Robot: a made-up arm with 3 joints. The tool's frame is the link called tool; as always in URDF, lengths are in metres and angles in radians. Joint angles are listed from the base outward.
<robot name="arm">
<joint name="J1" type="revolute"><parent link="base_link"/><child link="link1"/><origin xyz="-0.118 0.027 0.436" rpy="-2.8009 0.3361 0.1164"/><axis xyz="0 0 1"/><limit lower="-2.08" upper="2.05"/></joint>
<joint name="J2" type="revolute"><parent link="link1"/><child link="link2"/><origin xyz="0.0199 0.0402 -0.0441" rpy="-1.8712 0.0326 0.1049"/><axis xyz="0 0 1"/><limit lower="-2.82" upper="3.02"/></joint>
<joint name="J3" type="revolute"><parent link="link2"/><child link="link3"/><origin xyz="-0.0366 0.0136 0.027" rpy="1.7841 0.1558 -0.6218"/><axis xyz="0 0 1"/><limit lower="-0.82" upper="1.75"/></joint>
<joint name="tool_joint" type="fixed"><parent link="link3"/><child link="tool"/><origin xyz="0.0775 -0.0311 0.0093" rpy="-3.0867 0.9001 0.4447"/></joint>
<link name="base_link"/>
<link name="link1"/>
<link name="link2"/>
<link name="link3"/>
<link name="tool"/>
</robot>
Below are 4 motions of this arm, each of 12 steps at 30 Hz.
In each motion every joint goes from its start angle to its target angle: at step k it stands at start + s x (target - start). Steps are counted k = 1, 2, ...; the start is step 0. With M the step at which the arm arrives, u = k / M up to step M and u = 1 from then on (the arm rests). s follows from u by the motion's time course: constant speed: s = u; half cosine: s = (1 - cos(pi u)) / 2; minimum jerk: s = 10 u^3 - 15 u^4 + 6 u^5.
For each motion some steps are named. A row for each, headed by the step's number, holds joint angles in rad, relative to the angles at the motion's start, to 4 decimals.
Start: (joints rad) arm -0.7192 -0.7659 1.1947
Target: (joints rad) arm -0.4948 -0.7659 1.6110
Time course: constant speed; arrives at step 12
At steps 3, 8, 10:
3: 0.0561 0.0000 0.1041
8: 0.1496 0.0000 0.2775
10: 0.1870 0.0000 0.3469

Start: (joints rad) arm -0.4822 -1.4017 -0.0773
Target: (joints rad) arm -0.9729 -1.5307 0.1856
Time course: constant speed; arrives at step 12
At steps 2, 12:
2: -0.0818 -0.0215 0.0438
12: -0.4907 -0.1290 0.2629

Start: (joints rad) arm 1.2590 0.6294 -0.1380
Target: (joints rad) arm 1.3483 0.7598 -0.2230
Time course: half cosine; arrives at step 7
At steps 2, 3, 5, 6, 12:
2: 0.0168 0.0245 -0.0160
3: 0.0347 0.0507 -0.0330
5: 0.0725 0.1059 -0.0690
6: 0.0849 0.1239 -0.0808
12: 0.0893 0.1304 -0.0850

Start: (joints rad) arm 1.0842 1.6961 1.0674
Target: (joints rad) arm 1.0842 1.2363 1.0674
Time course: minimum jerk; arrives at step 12
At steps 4, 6, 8, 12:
4: 0.0000 -0.0965 0.0000
6: 0.0000 -0.2299 0.0000
8: 0.0000 -0.3633 0.0000
12: 0.0000 -0.4598 0.0000

